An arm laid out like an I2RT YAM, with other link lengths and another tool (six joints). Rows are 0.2 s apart.
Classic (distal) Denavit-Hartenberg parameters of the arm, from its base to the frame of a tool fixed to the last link. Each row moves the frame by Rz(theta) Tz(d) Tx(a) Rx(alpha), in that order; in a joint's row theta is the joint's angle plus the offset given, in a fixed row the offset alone. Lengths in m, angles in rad.
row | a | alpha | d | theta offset
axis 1 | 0.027 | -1.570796 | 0.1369 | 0
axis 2 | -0.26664 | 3.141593 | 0 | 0
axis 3 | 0.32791 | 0 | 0 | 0.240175
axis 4 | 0.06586 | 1.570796 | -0.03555 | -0.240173
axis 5 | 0 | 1.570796 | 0.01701 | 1.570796
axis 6 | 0.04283 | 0.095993 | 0.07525 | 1.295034
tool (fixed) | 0 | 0 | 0.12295 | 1.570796
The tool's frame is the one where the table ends.
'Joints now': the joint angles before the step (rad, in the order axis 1, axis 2, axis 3, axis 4, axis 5, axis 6). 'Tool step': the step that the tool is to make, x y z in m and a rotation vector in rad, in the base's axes. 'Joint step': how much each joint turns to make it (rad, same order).
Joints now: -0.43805 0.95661 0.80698 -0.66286 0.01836 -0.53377
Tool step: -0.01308 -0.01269 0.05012 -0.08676 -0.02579 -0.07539
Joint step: 0.01133 -0.03668 0.09590 -0.07370 0.10940 0.01302
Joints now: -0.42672 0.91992 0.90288 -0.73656 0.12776 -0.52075
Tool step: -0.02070 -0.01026 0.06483 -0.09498 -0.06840 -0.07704
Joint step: 0.00029 -0.05649 0.11333 -0.06918 0.09656 0.00573
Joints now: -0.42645 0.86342 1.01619 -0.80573 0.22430 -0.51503
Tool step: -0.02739 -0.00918 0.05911 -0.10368 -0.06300 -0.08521
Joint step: 0.00001 -0.04549 0.10068 -0.04351 0.10889 -0.00842
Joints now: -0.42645 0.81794 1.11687 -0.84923 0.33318 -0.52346
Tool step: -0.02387 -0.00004 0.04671 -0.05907 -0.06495 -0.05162
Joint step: 0.00002 -0.02925 0.09501 -0.04130 0.05819 0.00176
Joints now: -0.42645 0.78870 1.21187 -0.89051 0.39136 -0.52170
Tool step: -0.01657 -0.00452 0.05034 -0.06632 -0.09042 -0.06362
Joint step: -0.00003 0.00880 0.10857 0.00799 0.06743 0.00495
